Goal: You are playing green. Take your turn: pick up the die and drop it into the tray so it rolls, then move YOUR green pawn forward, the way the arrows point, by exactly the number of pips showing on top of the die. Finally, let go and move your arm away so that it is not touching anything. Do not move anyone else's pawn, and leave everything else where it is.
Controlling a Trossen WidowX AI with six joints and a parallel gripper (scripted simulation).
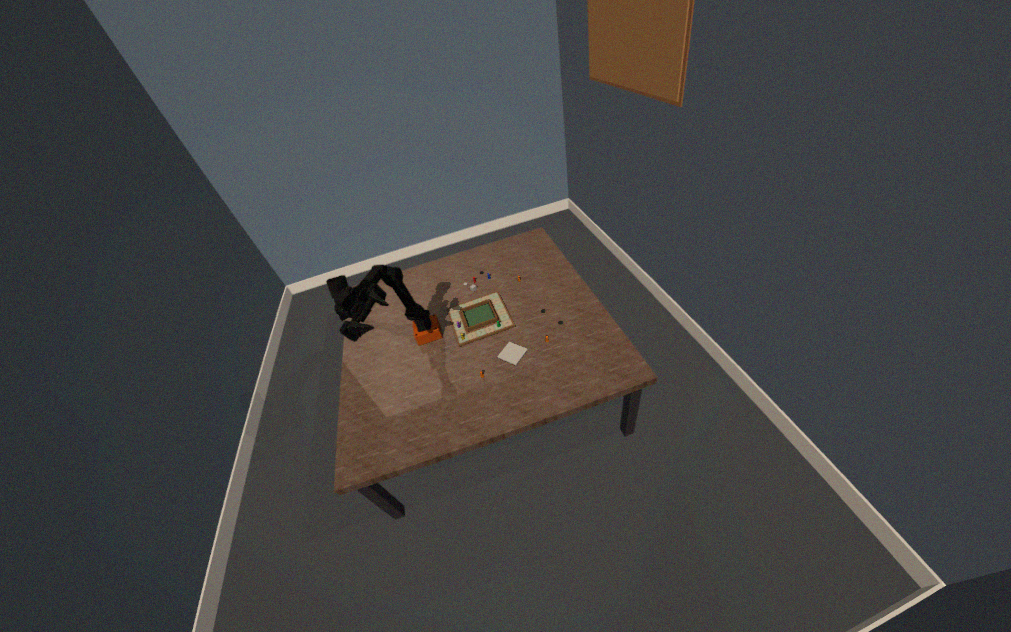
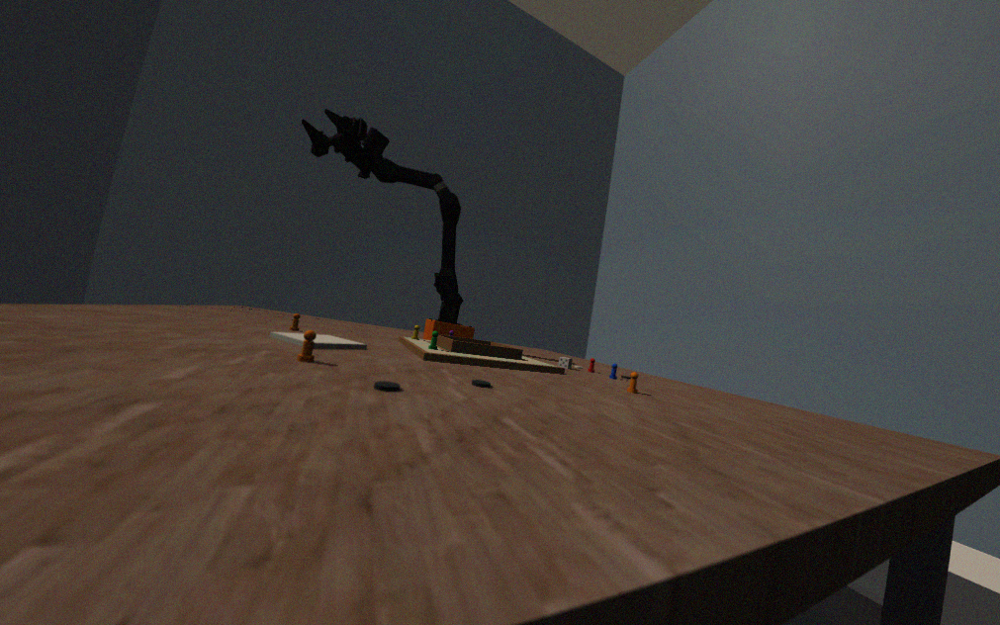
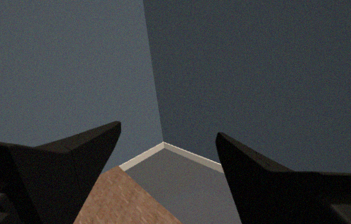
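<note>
Now: the white die 72 cm to the left of my gripper tip, 54 cm below it and 24 cm ahead of it. Also, from my gripper tip: purple pawn: 52 cm below, 45 cm to the left, 14 cm ahead; then yellow pawn: 52 cm below, 36 cm to the left, 15 cm ahead; then white flat block: 55 cm below, 36 cm ahead, 20 cm to the left.
</note>
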